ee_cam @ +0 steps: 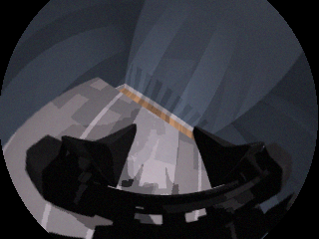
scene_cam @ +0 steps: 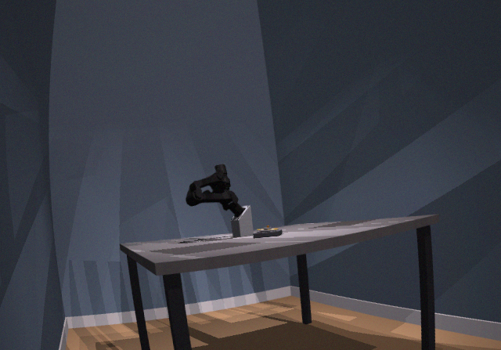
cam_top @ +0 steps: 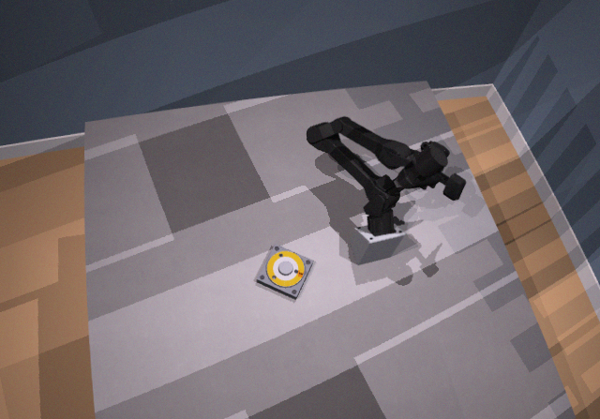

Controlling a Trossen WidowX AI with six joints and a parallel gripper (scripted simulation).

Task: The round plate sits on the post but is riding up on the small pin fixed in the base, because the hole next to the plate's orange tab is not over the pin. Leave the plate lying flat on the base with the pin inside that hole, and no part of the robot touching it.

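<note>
Now: gripper tip 470 mm short of the round plate, 200 mm above it and 140 mm to the right of it. From my gripper tip the other things lie so: square base (490 mm ahead, 210 mm below, 130 mm to the left).
</note>
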